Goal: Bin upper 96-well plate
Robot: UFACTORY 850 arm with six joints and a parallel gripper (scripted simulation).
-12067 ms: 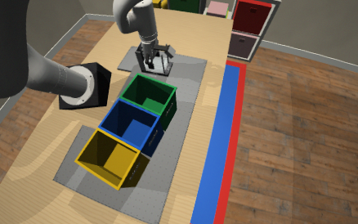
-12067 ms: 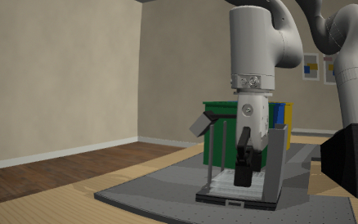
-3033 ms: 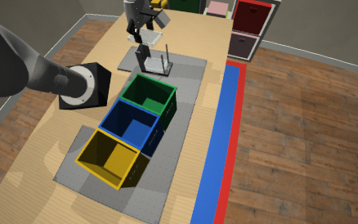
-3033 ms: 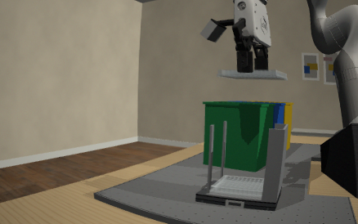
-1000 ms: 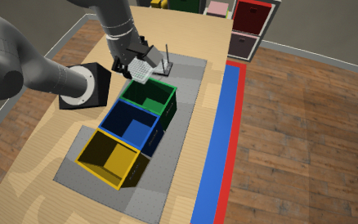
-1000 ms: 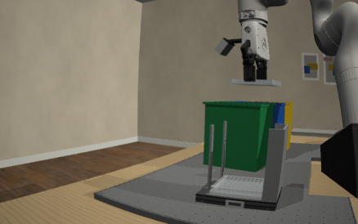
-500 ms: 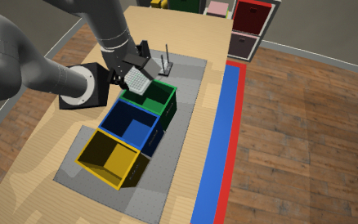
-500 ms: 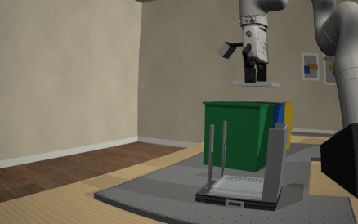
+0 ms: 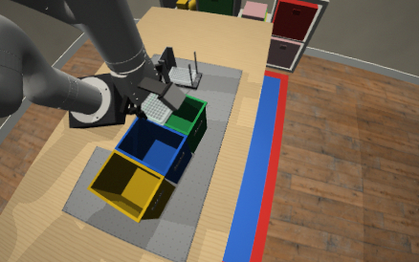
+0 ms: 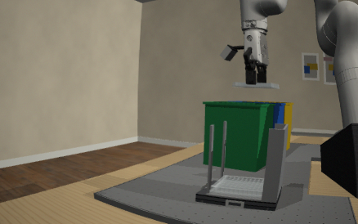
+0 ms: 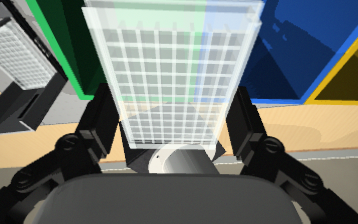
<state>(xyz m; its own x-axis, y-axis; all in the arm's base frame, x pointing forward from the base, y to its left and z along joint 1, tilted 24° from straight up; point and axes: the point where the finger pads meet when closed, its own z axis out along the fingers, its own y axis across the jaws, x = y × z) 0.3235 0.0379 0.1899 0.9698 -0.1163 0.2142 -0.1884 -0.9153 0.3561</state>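
Now: the blue bin 150 mm below my hand, 90 mm to the right of it and 20 mm ahead of it. Round my hand: yellow bin (220 mm to the right, 150 mm below, 10 mm behind); green bin (150 mm below, 40 mm to the left, 40 mm ahead).
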